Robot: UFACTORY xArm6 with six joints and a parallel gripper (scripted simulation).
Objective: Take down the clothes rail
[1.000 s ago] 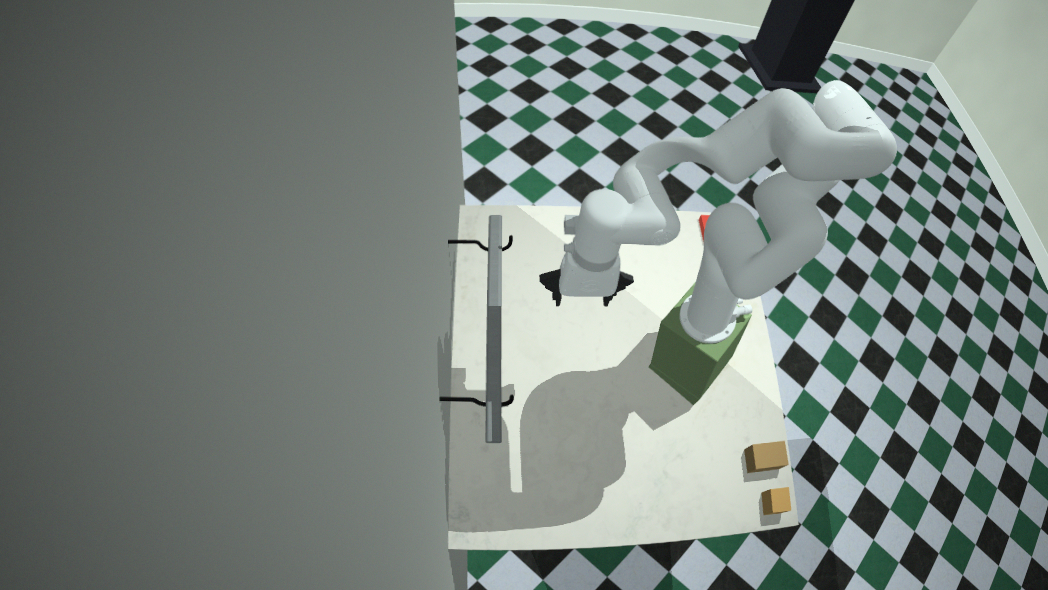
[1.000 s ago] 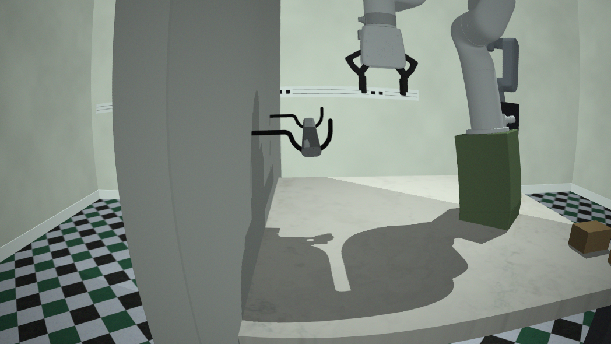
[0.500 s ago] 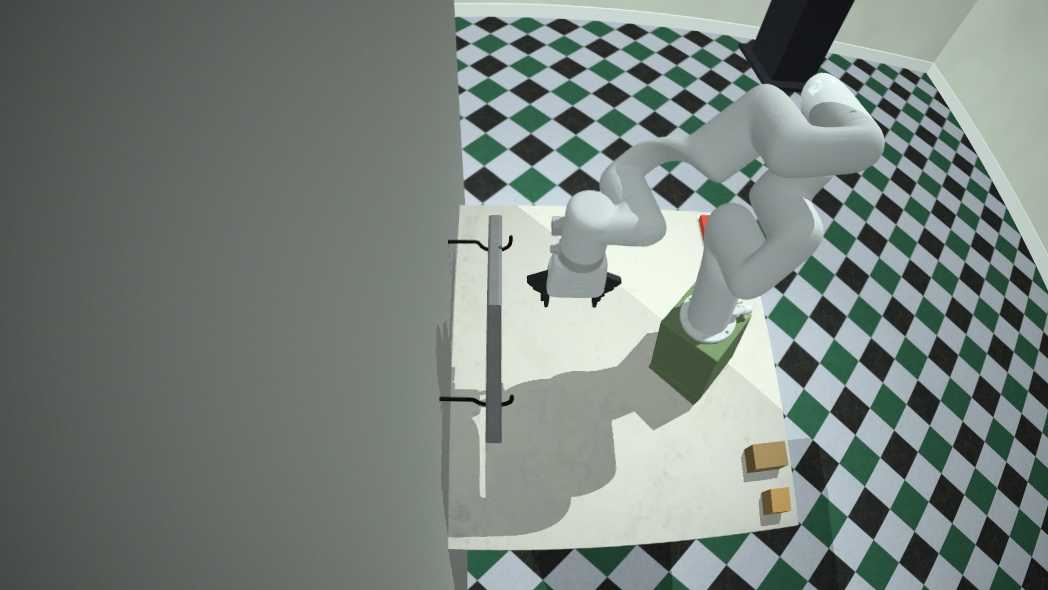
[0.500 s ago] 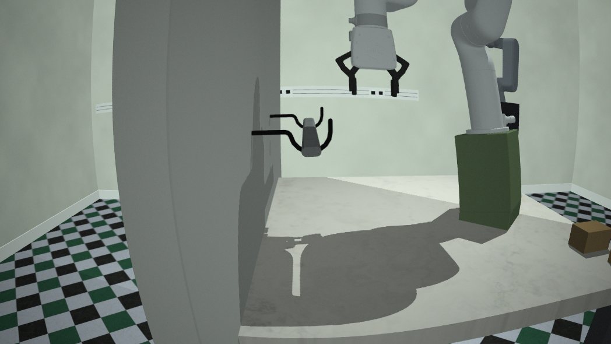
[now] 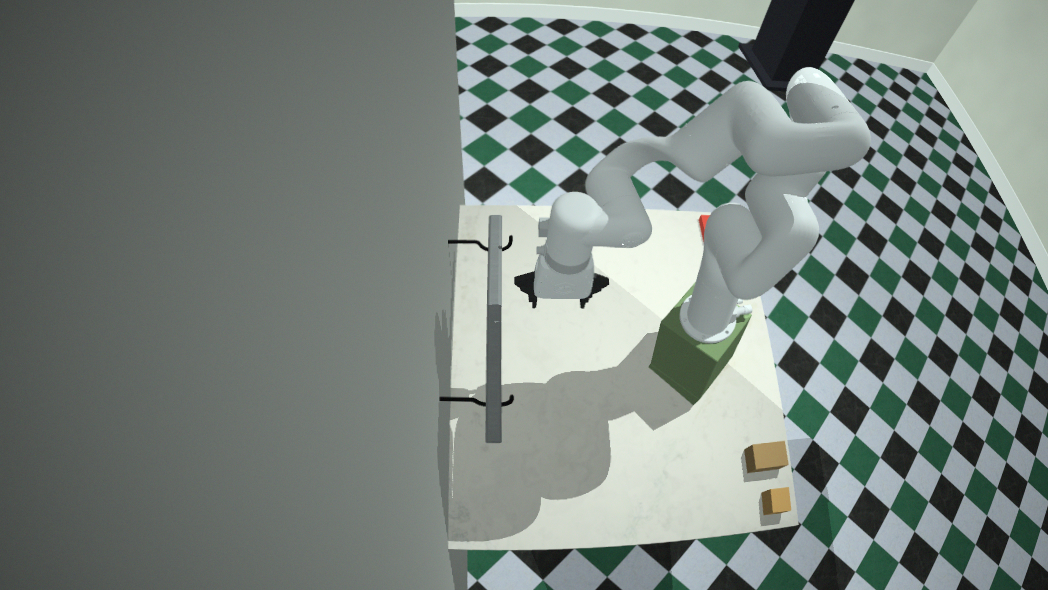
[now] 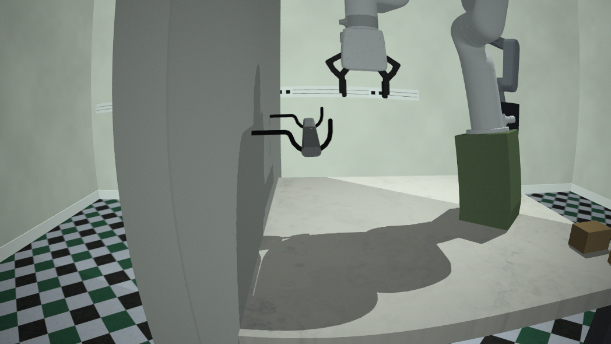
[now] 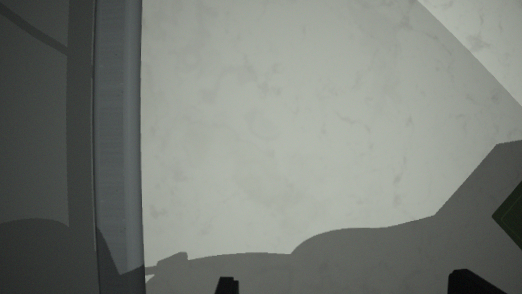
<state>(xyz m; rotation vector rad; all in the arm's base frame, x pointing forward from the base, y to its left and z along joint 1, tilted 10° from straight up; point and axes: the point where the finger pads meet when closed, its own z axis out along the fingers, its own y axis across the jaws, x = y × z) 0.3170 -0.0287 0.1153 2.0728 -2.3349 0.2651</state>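
The grey clothes rail is 12 cm ahead of my hand, 2 cm to the right of it and 9 cm below it. The rest, counted from my hand: grey wall (24 cm ahead, 3 cm to the right, 13 cm above); then red object (56 cm behind, 31 cm to the right, 28 cm below); then blue object (56 cm behind, 19 cm to the right, 27 cm below).
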